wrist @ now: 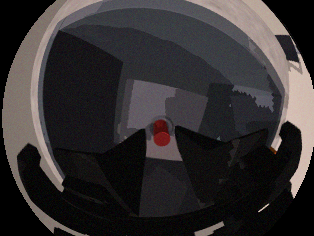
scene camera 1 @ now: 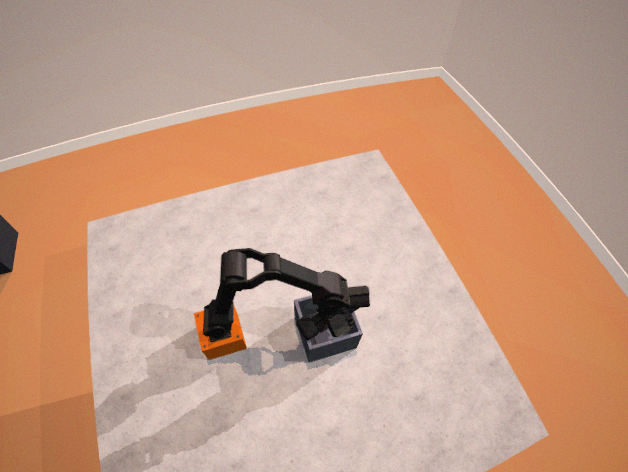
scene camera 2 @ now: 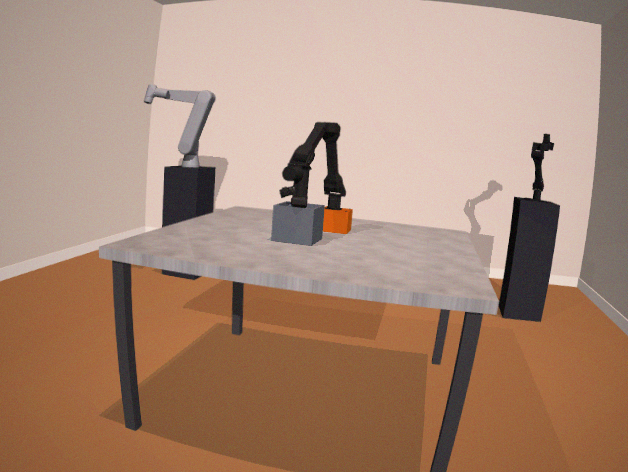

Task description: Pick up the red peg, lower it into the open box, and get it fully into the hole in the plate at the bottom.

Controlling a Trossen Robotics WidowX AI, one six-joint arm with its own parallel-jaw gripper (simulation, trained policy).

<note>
The pictures show: the gripper, a grey box and a plate.
The gripper also shows in the wrist view.
</note>
